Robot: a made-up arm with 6 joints.
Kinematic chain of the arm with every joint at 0, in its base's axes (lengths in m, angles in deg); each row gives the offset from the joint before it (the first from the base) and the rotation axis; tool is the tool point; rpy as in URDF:
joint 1: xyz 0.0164 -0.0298 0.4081 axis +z
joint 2: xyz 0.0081 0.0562 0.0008 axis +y
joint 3: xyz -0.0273 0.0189 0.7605 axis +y
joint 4: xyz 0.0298 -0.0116 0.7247 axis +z
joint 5: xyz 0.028 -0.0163 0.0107 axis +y
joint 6: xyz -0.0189 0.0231 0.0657 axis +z
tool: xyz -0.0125 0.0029 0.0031 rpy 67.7 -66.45 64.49
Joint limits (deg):
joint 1: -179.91..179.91
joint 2: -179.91..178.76
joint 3: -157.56..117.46
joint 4: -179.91..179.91
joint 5: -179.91..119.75
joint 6: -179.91..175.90
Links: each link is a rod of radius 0.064 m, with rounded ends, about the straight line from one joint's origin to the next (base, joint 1, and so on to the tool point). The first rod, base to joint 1, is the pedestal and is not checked.
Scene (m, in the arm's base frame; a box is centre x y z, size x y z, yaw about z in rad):
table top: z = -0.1
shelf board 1: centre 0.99 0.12 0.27 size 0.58 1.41 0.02 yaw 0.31
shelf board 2: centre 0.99 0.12 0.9 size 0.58 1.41 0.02 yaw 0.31
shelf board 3: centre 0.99 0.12 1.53 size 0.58 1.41 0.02 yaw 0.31
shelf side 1: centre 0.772 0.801 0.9 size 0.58 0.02 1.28 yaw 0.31
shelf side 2: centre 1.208 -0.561 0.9 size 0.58 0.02 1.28 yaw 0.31
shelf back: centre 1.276 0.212 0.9 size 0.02 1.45 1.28 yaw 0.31
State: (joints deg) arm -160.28 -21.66 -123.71 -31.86 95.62 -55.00
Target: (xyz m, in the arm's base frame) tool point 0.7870 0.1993 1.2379
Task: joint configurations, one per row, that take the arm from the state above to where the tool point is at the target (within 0.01 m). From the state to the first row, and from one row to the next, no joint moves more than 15 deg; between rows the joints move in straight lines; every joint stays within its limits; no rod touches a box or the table.
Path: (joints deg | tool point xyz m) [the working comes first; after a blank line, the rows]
Joints at the target: -161.30 -1.84 -92.31 -30.20 95.20 -54.90
Straight joint move there: touches shelf board 2.

1: -159.89 -13.36 -134.68 -32.82 96.96 -55.22 | 0.6788 0.1856 0.5710
2: -159.49 -5.05 -145.64 -33.78 98.30 -55.43 | 0.5490 0.1441 0.5712
3: -159.10 3.25 -156.61 -34.74 99.64 -55.65 | 0.4171 0.0996 0.5568
4: -159.59 7.45 -145.33 -33.98 99.25 -55.58 | 0.5053 0.1272 0.6944
5: -160.09 11.65 -134.05 -33.21 98.87 -55.52 | 0.5540 0.1387 0.8626
6: -160.58 15.84 -122.78 -32.44 98.48 -55.45 | 0.5558 0.1329 1.0483
7: -161.08 20.04 -111.50 -31.68 98.09 -55.39 | 0.5067 0.1095 1.2378
8: -161.19 9.10 -101.90 -30.94 96.65 -55.14 | 0.6454 0.1542 1.2517
9: -161.30 -1.84 -92.31 -30.20 95.20 -54.90 | 0.7870 0.1993 1.2378

